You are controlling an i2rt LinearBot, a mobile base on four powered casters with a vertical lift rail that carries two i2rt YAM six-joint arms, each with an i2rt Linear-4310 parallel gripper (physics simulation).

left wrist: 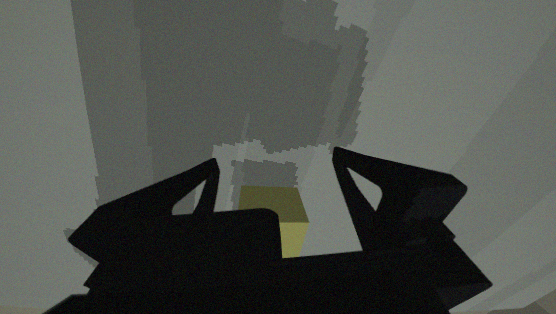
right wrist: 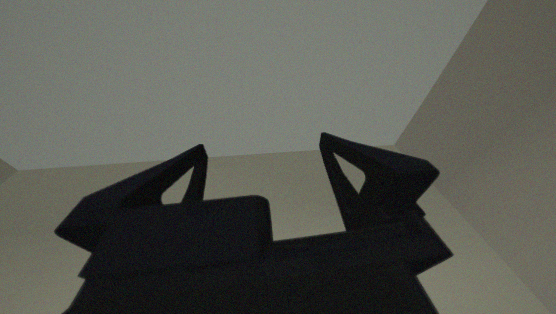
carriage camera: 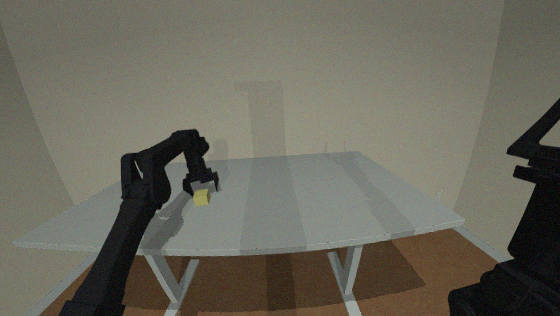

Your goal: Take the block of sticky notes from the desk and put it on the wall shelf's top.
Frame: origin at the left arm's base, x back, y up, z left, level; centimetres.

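Where they show: left gripper, fingertip midpoint: [left wrist: 275, 159]; right gripper, fingertip midpoint: [right wrist: 263, 144].
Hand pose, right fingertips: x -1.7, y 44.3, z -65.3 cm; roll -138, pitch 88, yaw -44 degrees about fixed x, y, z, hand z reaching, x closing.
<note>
Each offset is from my right fingertips to the centre of the thing. "pt": to the spot under its first point. Level surfaces: height alone.
The yellow block of sticky notes @(dz +63.2, dx -45.2, dy -34.9 cm) [carriage camera: 201, 197] [left wrist: 274, 205] sits on the pale desk @(dy -36.9 cm) [carriage camera: 350, 200], left of its middle in the carriage view. My left gripper [carriage camera: 204, 191] [left wrist: 275, 159] is open, pointing down at the block from just behind it. In the left wrist view the block shows low between the wide-set fingers, with a gap to the right finger, and the gripper body hides part of it. The fingers do not visibly press on it. My right gripper [right wrist: 263, 144] is open and empty, away from the desk. The wall shelf does not show in these views.
The beige wall [carriage camera: 375, 75] rises behind the desk, with shadows across wall and desk top. The desk's white legs @(pt dz -10.6, dx -56.8, dy -102.3 cm) [carriage camera: 353, 270] stand on the brown floor @(dy -131.9 cm) [carriage camera: 390, 270]. My right arm [carriage camera: 537, 225] fills the right edge of the carriage view.
</note>
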